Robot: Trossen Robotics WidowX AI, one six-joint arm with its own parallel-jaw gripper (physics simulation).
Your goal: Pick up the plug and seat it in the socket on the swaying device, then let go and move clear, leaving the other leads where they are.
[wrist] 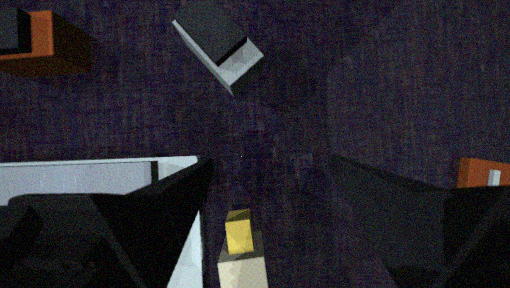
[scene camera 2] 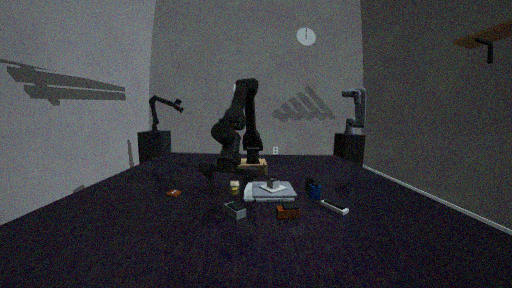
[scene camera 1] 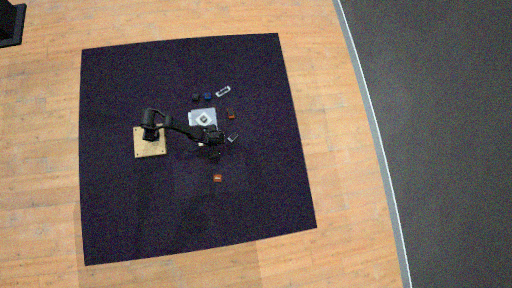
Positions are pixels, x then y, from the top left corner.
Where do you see a plug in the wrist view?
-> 243, 252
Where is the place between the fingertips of my gripper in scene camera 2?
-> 226, 197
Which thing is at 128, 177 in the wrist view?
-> A device.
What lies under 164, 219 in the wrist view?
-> My gripper.
